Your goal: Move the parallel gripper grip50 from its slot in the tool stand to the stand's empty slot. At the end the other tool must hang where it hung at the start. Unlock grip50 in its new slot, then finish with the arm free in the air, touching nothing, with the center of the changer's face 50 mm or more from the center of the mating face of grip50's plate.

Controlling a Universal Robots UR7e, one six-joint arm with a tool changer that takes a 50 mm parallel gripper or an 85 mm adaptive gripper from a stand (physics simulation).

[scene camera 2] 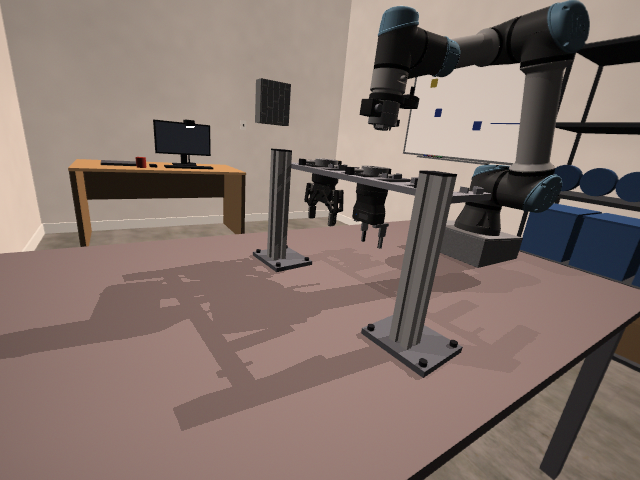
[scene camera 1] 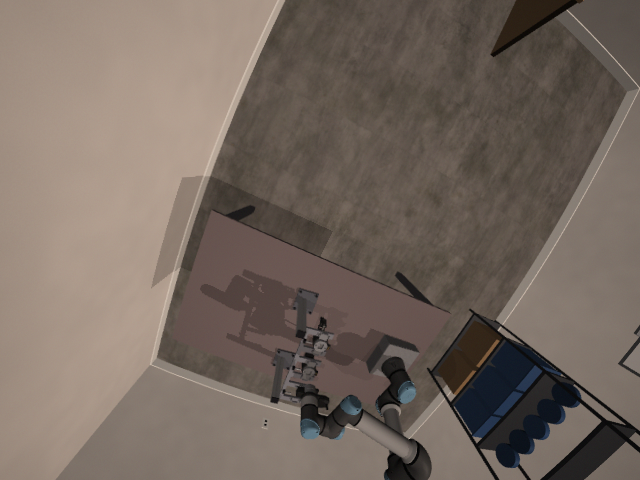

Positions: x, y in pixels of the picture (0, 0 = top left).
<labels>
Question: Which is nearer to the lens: the parallel gripper grip50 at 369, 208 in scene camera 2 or the adaptive gripper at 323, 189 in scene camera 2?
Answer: The parallel gripper grip50.
</labels>
